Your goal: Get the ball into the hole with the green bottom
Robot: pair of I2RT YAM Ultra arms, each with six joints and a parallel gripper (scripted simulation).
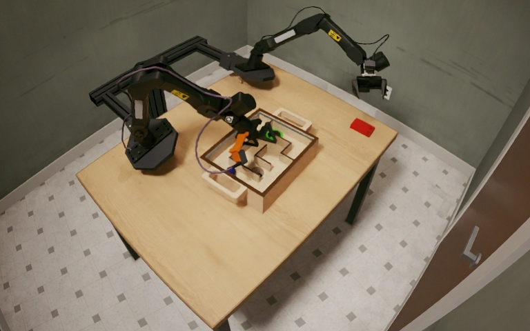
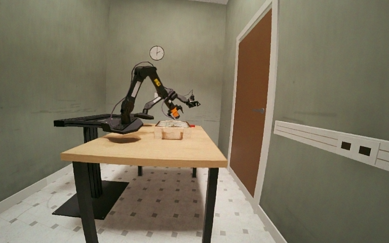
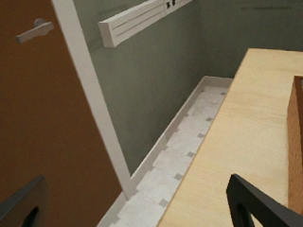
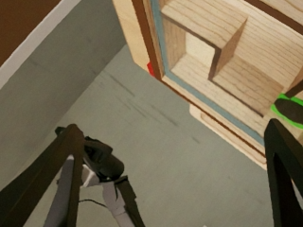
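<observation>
Now: right hand 13 cm above the wooden maze board, 4 cm past it and 3 cm to the right of it.
</observation>
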